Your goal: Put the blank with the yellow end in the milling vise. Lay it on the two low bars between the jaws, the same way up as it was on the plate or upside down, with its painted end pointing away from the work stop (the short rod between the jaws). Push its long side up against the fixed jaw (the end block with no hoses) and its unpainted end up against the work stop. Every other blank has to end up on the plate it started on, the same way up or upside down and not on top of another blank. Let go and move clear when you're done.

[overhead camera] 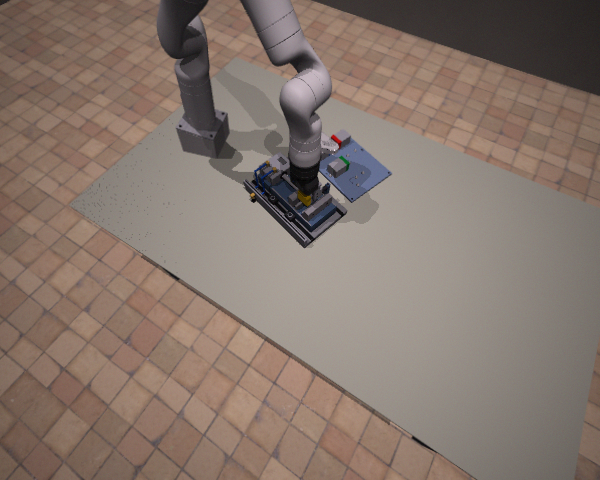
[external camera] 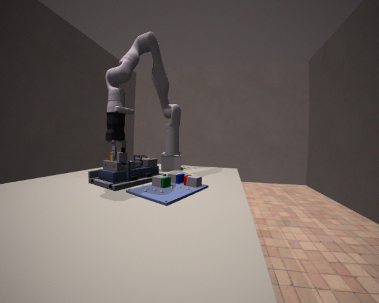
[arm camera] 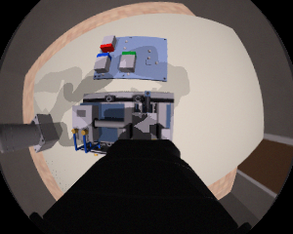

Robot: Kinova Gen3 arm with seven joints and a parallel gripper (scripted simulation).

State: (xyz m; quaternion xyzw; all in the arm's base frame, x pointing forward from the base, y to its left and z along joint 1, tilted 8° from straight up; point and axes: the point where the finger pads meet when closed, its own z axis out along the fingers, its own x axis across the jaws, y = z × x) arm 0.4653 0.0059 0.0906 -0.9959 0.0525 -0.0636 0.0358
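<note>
Now: hand 20 mm above the yellow-ended blank. Also, from my hand: green-ended blank: 200 mm to the left, 110 mm below, 30 mm behind; fixed jaw: 60 mm below, 40 mm ahead; milling vise: 90 mm below, 60 mm behind, 10 mm to the left.
</note>
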